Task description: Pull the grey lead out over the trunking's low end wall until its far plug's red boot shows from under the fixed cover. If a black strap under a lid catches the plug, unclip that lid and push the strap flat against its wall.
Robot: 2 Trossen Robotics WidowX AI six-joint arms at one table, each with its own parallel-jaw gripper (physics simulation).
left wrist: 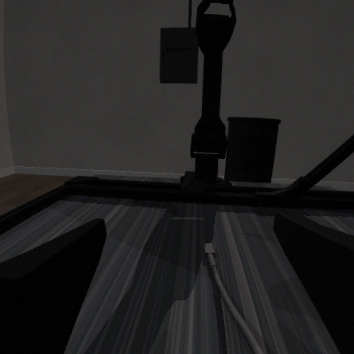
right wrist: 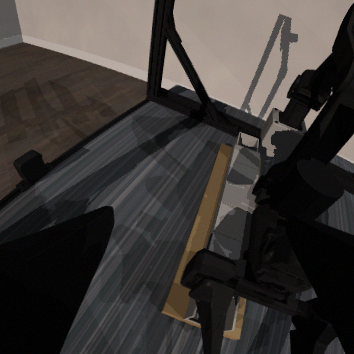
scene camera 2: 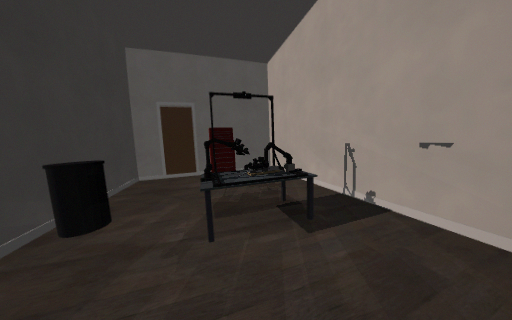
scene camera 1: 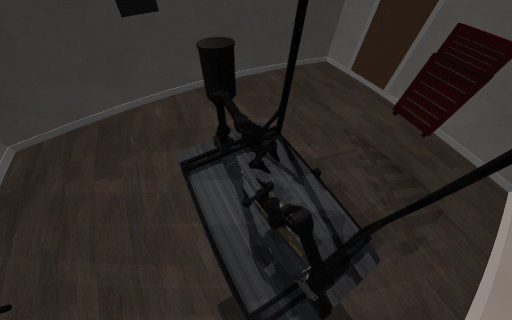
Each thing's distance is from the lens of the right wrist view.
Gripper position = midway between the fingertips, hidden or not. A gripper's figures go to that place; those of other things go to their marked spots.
my right gripper (right wrist: pixel 202 219): 0.10 m
tan trunking (right wrist: pixel 178 304): 0.31 m
